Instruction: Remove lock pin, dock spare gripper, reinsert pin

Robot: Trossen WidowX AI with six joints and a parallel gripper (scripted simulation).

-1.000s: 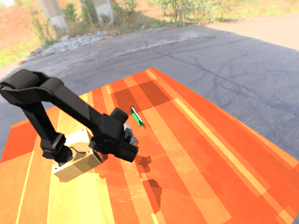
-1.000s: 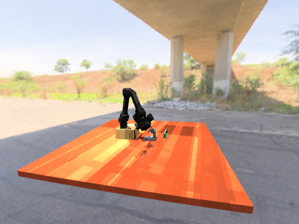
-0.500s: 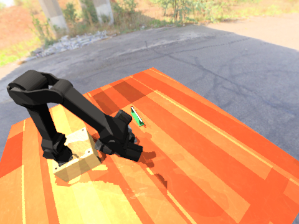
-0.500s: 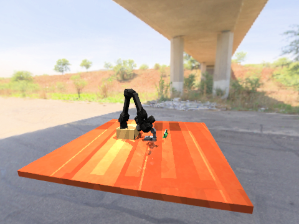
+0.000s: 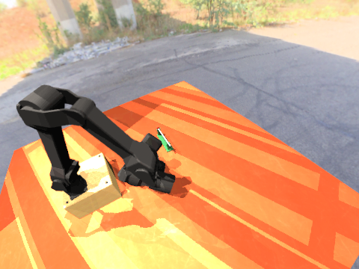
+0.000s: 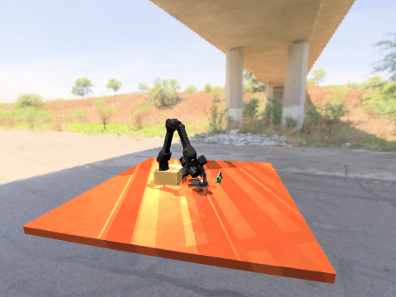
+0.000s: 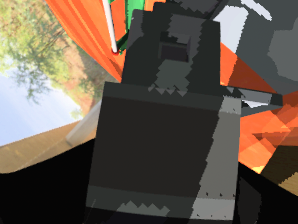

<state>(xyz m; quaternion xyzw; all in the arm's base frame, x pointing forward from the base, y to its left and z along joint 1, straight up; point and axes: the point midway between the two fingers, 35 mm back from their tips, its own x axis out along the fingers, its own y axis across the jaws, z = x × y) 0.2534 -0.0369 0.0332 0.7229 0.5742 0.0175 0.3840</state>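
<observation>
Right now my gripper tip is 20 mm to the left of the spare gripper. Also, from my gripper tip: green slanted bar 140 mm ahead, 90 mm below, 80 mm to the left; then mount 70 mm below, 10 mm to the right, 10 mm ahead.
</observation>
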